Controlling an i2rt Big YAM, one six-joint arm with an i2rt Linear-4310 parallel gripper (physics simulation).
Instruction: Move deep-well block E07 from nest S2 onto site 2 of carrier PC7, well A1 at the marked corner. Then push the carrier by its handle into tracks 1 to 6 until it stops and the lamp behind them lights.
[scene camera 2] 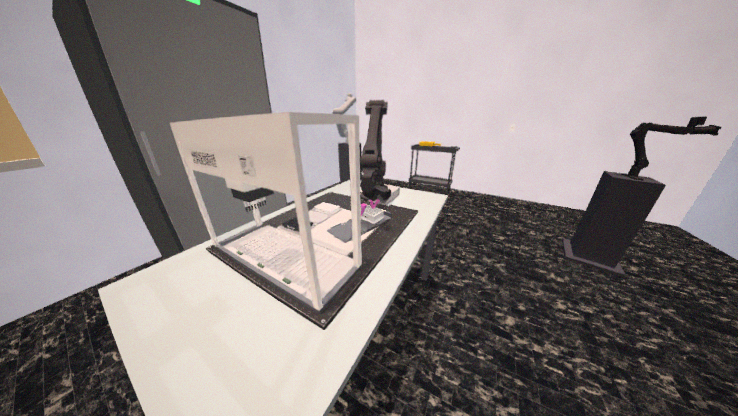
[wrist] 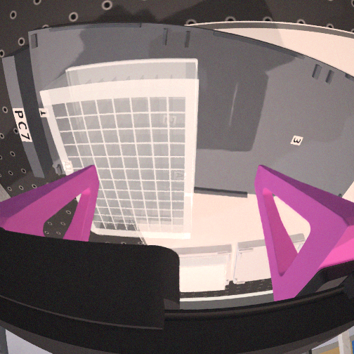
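A clear, gridded deep-well block [scene camera 2: 373, 212] [wrist: 142, 135] lies over the grey carrier PC7 [scene camera 2: 341, 232] [wrist: 285, 105], between the labels 1 and 3, and reaches past the carrier's edge in the wrist view. A label 2 shows faintly through it. Its E07 mark and well A1 cannot be read. The end strip [wrist: 11, 90] with the PC7 label is at the left of the wrist view. My gripper [scene camera 2: 369, 205] [wrist: 176, 173] is open and empty. Its magenta fingertips are apart above the block, the left tip over the block's left edge, the right tip well to its right.
A white frame enclosure [scene camera 2: 299, 206] stands over pale tracks [scene camera 2: 273, 253] on the white table [scene camera 2: 206, 341]. A pale deck [wrist: 215, 212] and two pale nests [wrist: 202, 272] [wrist: 257, 262] lie beside the carrier. A dark perforated board [scene camera 2: 379, 240] [wrist: 55, 12] lies underneath.
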